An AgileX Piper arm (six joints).
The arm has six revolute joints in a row. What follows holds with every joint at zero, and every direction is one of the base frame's. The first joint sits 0.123 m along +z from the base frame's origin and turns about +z. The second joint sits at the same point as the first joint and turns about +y. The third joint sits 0.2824 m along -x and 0.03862 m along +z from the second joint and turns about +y. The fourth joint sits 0.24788 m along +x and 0.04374 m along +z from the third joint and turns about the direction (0.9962, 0, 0.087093). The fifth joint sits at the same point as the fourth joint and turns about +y. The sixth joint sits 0.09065 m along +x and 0.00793 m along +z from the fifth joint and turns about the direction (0.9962, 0, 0.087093). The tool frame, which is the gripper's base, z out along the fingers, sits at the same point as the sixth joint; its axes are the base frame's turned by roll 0, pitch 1.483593 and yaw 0 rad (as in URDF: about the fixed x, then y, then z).
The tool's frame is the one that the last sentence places.
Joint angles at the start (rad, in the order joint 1, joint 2, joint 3, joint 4, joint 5, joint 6):
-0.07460 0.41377 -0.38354 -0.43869 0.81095 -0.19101
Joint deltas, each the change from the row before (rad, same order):
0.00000 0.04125 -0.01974 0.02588 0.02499 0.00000
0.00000 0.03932 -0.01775 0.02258 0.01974 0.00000
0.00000 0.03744 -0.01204 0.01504 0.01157 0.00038
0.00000 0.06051 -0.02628 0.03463 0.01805 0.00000
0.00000 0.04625 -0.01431 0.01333 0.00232 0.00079
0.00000 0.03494 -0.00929 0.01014 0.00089 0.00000
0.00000 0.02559 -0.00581 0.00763 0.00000 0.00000
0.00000 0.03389 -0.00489 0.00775 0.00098 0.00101
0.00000 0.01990 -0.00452 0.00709 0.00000 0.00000
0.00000 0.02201 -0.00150 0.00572 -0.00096 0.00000
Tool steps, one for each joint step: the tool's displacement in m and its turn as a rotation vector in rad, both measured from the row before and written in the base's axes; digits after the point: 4 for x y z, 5 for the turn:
0.0043 0.0006 0.0009 0.02956 0.04218 -0.00912
0.0045 0.0006 0.0007 0.02566 0.03793 -0.00716
0.0046 0.0004 -0.0004 0.01794 0.03478 -0.00457
0.0081 0.0013 0.0009 0.03815 0.04842 -0.00731
0.0068 0.0003 -0.0005 0.01621 0.03281 -0.00219
0.0052 0.0003 -0.0010 0.01202 0.02567 -0.00120
0.0038 0.0002 -0.0012 0.00903 0.01916 -0.00086
0.0047 0.0002 -0.0025 0.01036 0.02901 -0.00218
0.0029 0.0003 -0.0011 0.00813 0.01482 -0.00113
0.0030 0.0002 -0.0022 0.00712 0.01911 -0.00074

